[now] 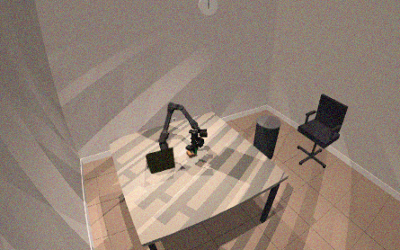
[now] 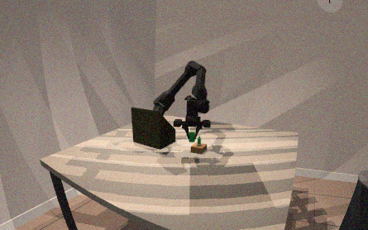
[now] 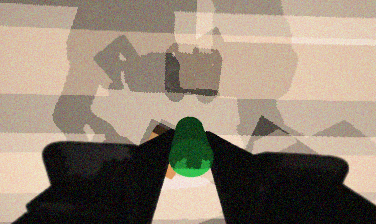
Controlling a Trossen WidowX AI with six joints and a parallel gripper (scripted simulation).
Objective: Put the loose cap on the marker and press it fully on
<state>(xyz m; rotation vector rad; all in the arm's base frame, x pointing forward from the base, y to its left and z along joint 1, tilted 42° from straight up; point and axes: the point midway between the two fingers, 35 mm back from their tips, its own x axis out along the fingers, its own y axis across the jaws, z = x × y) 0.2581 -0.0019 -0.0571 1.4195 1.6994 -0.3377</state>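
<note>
Now: the holder block 8 cm to the left of my gripper tip and 8 cm below it. The rest, counted from my gripper tip: green cap 1 cm above.
</note>
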